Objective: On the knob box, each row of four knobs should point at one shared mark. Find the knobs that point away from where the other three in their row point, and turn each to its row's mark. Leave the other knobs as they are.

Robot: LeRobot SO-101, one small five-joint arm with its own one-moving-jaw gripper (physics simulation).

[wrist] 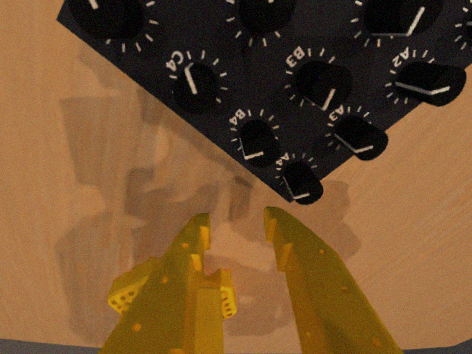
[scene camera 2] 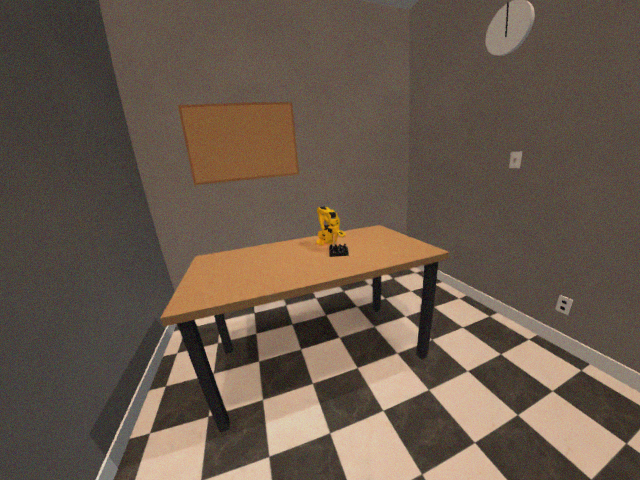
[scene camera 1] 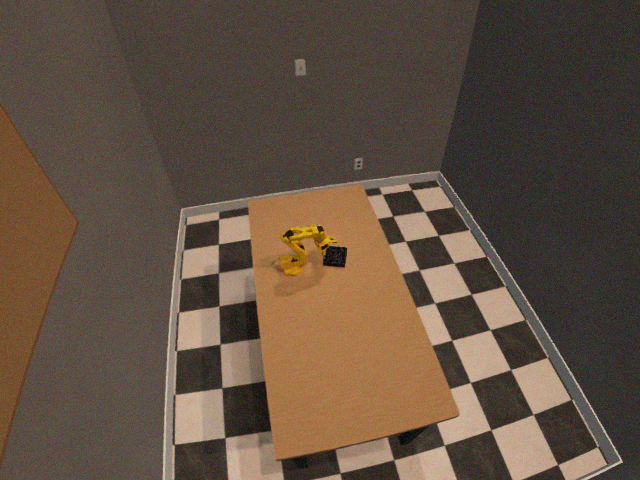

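Note:
The black knob box lies on the table, one corner toward my gripper. In the wrist view, knobs A2, A3 and A4 have similarly slanted white lines. Knob B4 has a nearly sideways line, unlike the steeper lines on B3 and the knob above it, cut by the frame edge. Knob C4 has a steep line leaning the other way. My gripper is open and empty, both jaws showing with a gap; its tips appear just below the A4 corner.
The box stands on the wooden table. The yellow arm rises from its base beside the box. Shadows of the arm fall on the wood near the box in the wrist view. Some upper knobs are cut off there.

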